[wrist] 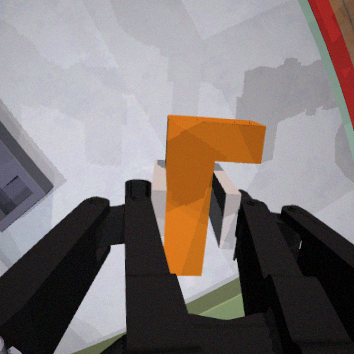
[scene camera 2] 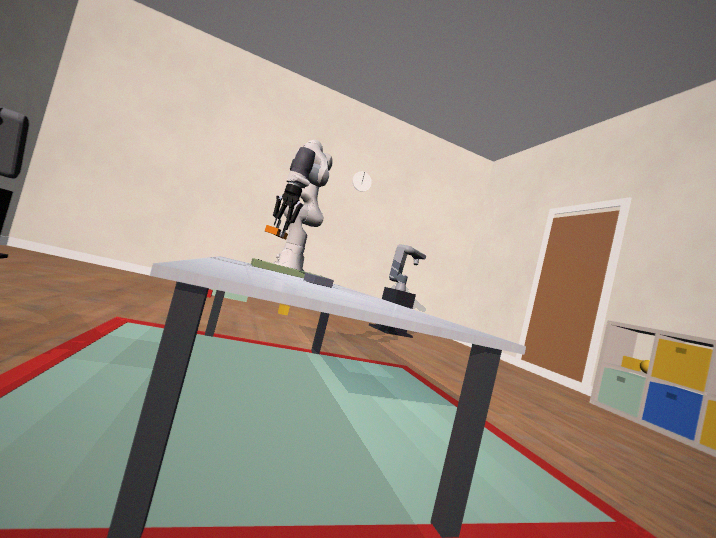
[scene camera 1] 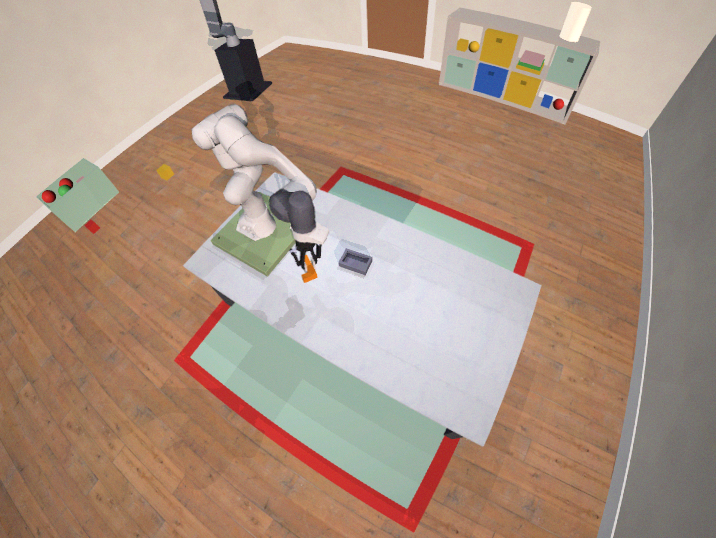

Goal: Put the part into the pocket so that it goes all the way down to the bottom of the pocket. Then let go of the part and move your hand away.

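An orange L-shaped part (scene camera 1: 310,276) (scene camera 2: 272,229) (wrist: 190,165) is held between the fingertips of my gripper (scene camera 1: 306,263) (scene camera 2: 280,227) (wrist: 184,180), which is shut on its long arm. In the second scene view the part hangs well above the table. In the wrist view its short arm points right at the far end. The grey block with the pocket (scene camera 1: 354,262) (scene camera 2: 318,279) (wrist: 35,192) lies on the table, to the right of the part in the first scene view. In the wrist view a corner of it shows at the left edge, apart from the part. The pocket's floor is partly in shadow.
The white table (scene camera 1: 439,323) (scene camera 2: 370,306) carries the green base plate (scene camera 1: 254,254) (scene camera 2: 272,266) (wrist: 220,305) under the arm, on the far side of the part from the pocket block. A shelf unit and a second small arm on a black stand (scene camera 1: 240,66) (scene camera 2: 398,297) stand away from the table.
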